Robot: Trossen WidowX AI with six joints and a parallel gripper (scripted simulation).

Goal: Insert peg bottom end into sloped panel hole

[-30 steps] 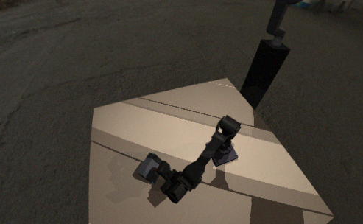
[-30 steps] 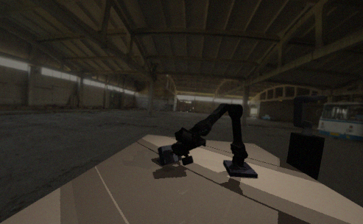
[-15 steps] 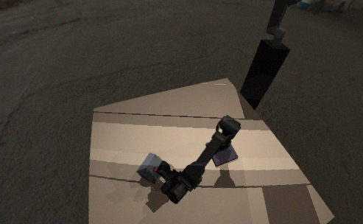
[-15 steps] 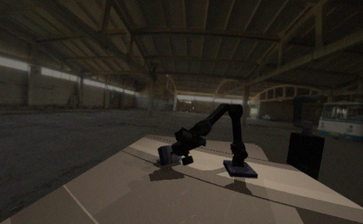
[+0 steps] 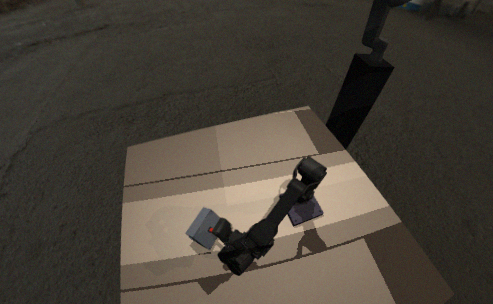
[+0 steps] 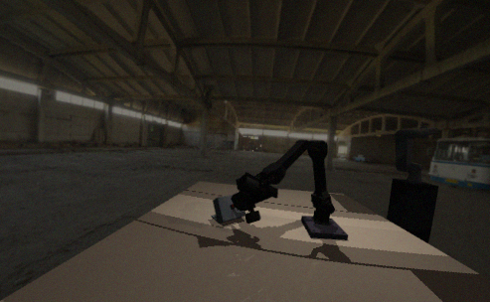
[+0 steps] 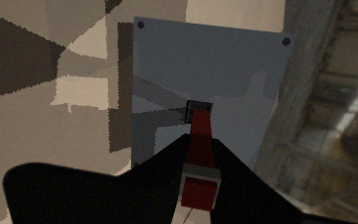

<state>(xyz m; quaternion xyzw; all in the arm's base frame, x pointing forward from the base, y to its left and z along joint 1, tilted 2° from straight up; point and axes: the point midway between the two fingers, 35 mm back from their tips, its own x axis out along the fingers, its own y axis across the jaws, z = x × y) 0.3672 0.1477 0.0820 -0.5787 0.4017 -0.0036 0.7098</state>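
The panel is 5 cm ahead of my gripper tip, 4 cm to the right of it and 4 cm below it. The rest, counted from my gripper tip: red square peg (1 cm behind, 1 cm to the left, 1 cm above).
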